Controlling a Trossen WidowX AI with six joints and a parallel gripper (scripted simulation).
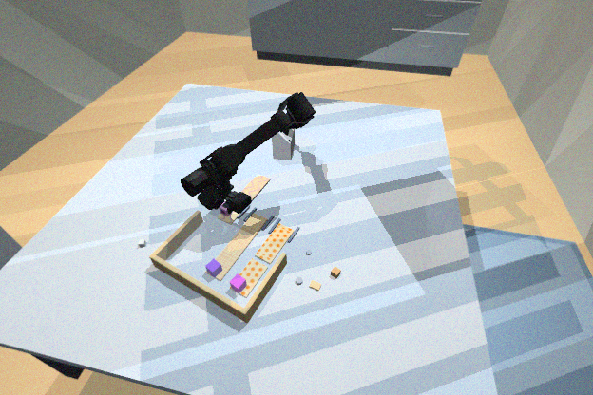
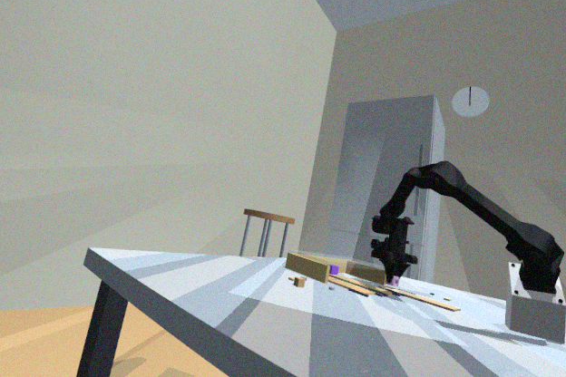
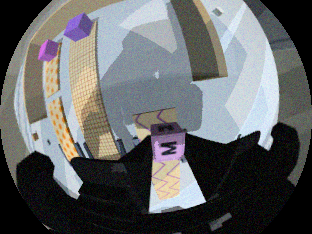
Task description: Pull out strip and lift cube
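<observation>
My gripper tip is now 8 cm past the zigzag-patterned strip, 4 cm to the right of it and 2 cm above it. Also, from my gripper tip: tan block: 36 cm to the left, 18 cm ahead, 1 cm below; then purple labelled cube: 1 cm above.
</observation>
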